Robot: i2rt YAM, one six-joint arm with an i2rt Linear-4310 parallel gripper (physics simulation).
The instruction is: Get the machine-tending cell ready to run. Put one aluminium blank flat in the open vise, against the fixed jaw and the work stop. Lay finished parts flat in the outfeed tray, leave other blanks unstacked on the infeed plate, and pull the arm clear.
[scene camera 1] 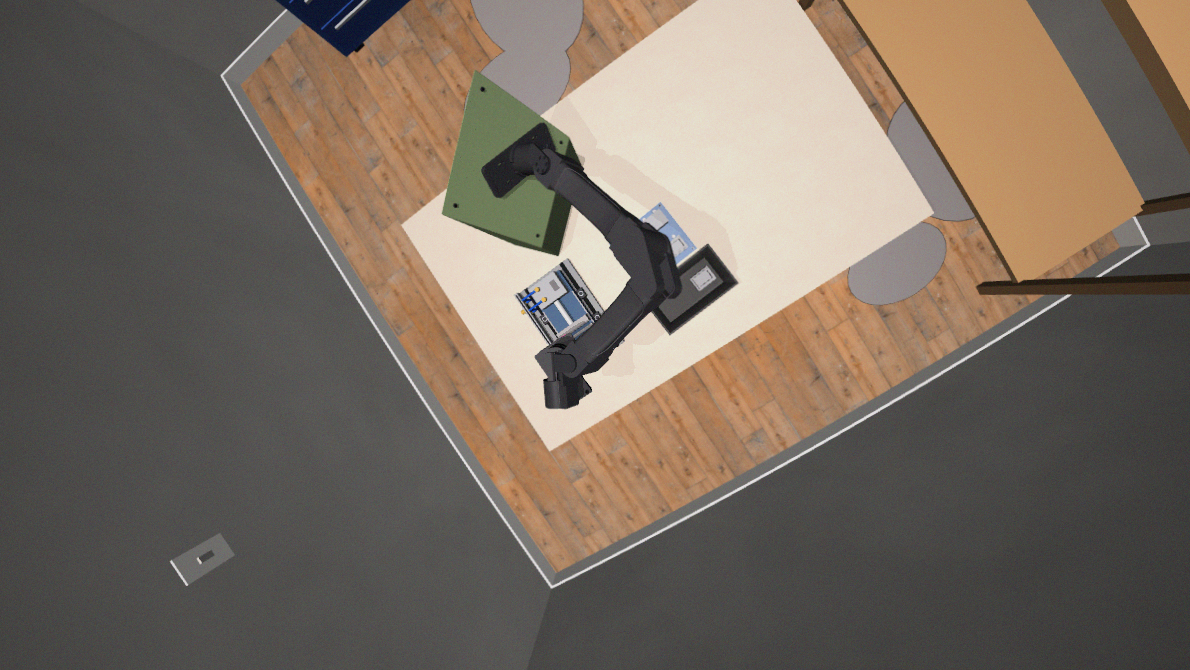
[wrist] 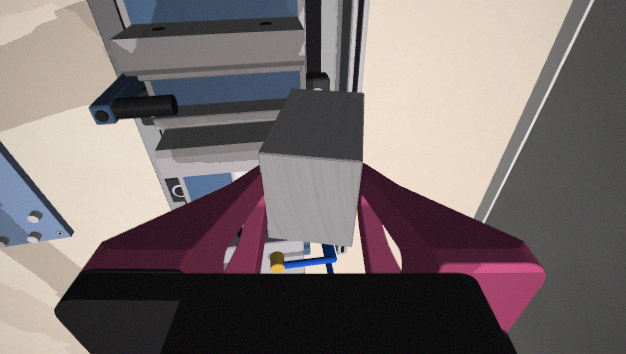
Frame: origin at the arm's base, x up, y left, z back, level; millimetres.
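Seen in the pictures: gripper, between the fingertips: (wrist: 312, 176); arm's base, origin of its link: (scene camera 1: 519, 159).
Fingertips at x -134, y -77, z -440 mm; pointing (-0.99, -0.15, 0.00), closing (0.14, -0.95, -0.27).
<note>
Offsets run from my fingertips to a thing's top centre. "spot": to the spot under its first point.
My gripper (wrist: 312, 176) is shut on a grey aluminium blank @[dx +22, dy -5, dz -1 mm] (wrist: 312, 197), held between its magenta fingers; in the scene view they are hidden under the arm. The vise @[dx -72, dy +18, dz +77 mm] (scene camera 1: 574, 306) lies beside and partly under the forearm. In the wrist view its grey jaw bar with two holes @[spot: dx -75, dy +52, dz -18 mm] (wrist: 210, 52) is farther off, and another bar @[spot: dx -92, dy +46, dz +43 mm] (wrist: 215, 136) is partly behind the blank. A black rod on a blue bracket @[spot: dx -76, dy +87, dz +22 mm] (wrist: 142, 106) sits left of the bars. The pale-blue infeed plate @[dx -163, dy +313, dz +202 mm] (scene camera 1: 678, 226) (wrist: 25, 190) bears grey blanks @[dx -127, dy +339, dz +260 mm] (scene camera 1: 657, 218) @[dx -128, dy +371, dz +175 mm] (scene camera 1: 678, 243). The black outfeed tray @[spot: dx -132, dy +392, dz -10 mm] (scene camera 1: 702, 307) holds a light part @[dx -125, dy +419, dz +66 mm] (scene camera 1: 703, 277).
Blue levers with yellow knobs (scene camera 1: 537, 301) (wrist: 307, 262) stand at the vise's left end in the scene view. The arm's elbow (scene camera 1: 653, 270) hangs over the edges of the plate and tray. The arm stands on a green base block (scene camera 1: 482, 141).
</note>
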